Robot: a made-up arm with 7 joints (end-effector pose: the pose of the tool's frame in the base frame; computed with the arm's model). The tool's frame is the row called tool. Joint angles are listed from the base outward.
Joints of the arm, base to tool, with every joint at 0 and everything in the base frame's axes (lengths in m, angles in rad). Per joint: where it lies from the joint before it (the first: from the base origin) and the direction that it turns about. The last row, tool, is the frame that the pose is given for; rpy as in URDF.
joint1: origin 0 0 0.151 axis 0 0 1
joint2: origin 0 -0.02 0.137 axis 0 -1 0
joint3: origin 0 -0.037 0.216 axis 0 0 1
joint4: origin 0.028 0.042 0.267 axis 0 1 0
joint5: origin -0.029 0.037 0.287 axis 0 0 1
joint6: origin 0 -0.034 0.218 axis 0 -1 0
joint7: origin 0.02 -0.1 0.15 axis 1 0 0
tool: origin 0 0 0 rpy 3.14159 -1.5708 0
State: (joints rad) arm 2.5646 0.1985 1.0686 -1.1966 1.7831 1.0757 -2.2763
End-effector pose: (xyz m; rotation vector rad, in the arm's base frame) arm 0.5784 0.1987 1.0477 -0.1610 1.5031 -0.2056
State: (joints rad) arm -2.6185 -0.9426 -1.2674 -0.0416 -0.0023 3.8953 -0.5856
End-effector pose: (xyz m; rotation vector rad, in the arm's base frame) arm -0.6621 -0.2190 0.8231 0.5208 1.7500 0.0701
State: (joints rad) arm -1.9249 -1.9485 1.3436 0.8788 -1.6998 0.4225 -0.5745
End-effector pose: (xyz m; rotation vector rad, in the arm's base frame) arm 0.0346 -1.0371 -0.0512 -3.0632 0.6341 -0.0520
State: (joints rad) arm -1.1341 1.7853 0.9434 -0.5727 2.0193 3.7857 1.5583
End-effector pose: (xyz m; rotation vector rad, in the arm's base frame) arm -0.3553 0.6720 -0.1208 0.1154 0.0755 0.9422
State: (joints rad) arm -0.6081 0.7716 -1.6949 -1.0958 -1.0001 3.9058 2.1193
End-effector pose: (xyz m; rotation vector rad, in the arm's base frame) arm -0.1695 0.4884 0.6833 1.4780 0.7651 -0.0779
